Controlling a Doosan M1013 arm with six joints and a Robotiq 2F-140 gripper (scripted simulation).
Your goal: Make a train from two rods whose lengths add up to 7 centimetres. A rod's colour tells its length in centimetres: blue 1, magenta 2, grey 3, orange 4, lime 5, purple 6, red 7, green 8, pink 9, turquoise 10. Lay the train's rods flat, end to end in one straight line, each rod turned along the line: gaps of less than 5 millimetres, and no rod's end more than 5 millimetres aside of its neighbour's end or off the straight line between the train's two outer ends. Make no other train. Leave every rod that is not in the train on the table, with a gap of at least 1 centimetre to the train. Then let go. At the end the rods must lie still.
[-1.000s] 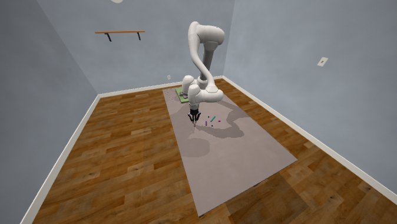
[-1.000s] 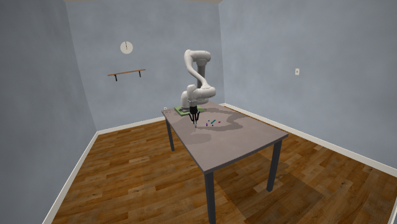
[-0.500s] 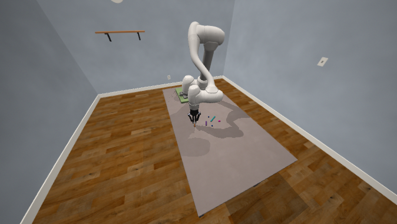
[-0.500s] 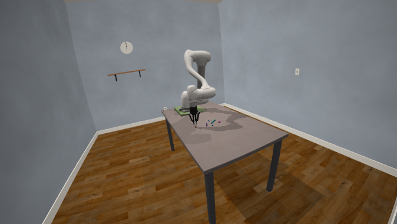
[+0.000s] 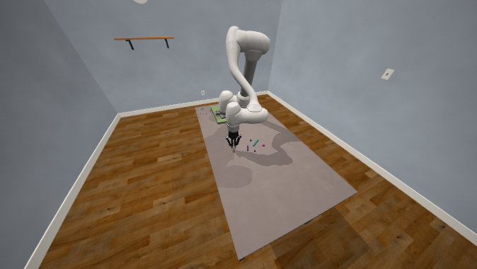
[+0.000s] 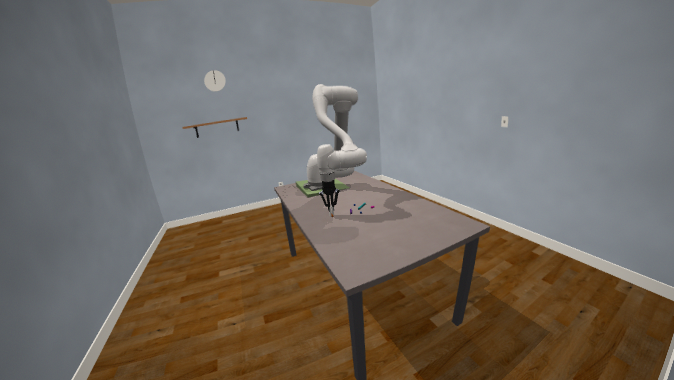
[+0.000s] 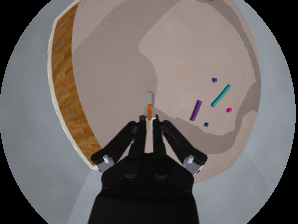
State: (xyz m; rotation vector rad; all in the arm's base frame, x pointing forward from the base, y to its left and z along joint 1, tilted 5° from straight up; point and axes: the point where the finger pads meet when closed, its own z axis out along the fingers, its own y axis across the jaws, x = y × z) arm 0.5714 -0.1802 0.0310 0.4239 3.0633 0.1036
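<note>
My hand is 3 cm above the orange rod. Round my hand: purple rod (12 cm to the left, 3 cm below, 3 cm ahead); then blue rod (20 cm to the left, 4 cm behind, 3 cm below); then grey rod (4 cm behind, 3 cm below, 1 cm to the left).
</note>
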